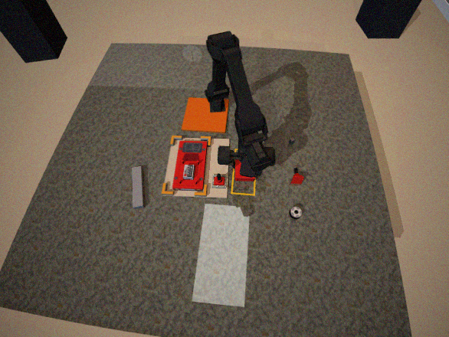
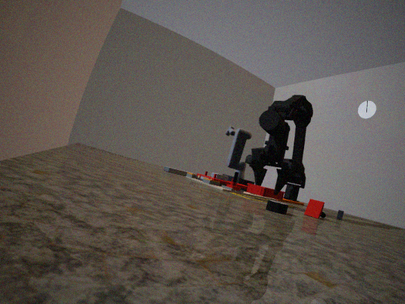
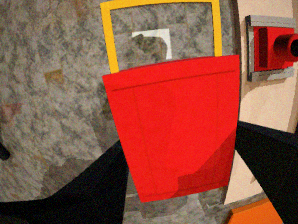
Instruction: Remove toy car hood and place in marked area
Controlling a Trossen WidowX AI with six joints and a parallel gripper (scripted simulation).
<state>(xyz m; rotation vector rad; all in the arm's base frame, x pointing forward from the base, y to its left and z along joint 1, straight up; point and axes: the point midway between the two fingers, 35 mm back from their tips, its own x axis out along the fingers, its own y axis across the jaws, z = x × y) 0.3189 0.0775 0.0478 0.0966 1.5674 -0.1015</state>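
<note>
The grey mount lies 100 mm to the right of my gripper tip, 40 mm ahead of it and 10 mm above it. The rest, counted from my gripper tip: grey bar (390 mm to the right, 30 mm ahead, 20 mm below).
</note>
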